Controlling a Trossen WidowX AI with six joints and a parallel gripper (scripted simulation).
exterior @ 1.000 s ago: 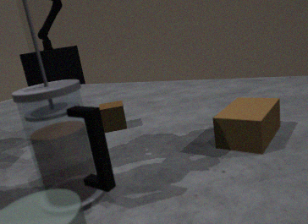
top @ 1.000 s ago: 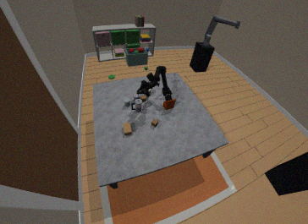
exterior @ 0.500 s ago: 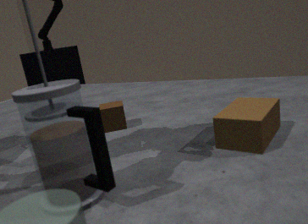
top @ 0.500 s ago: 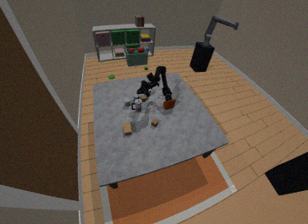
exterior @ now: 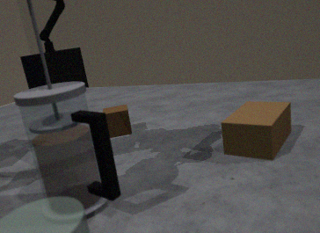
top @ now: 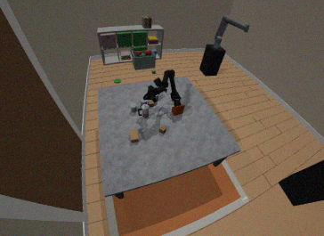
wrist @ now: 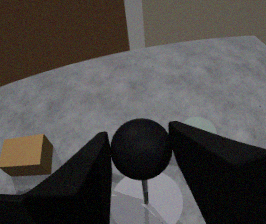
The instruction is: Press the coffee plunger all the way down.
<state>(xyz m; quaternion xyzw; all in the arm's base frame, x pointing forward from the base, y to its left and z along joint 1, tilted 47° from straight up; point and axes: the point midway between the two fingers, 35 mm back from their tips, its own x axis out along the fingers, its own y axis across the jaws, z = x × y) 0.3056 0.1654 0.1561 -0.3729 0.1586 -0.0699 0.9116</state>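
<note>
My gripper tip is 10 mm short of the coffee press and 130 mm above it. Also, from my gripper tip: pale green cup (100 mm ahead, 110 mm to the right, 220 mm below).
</note>
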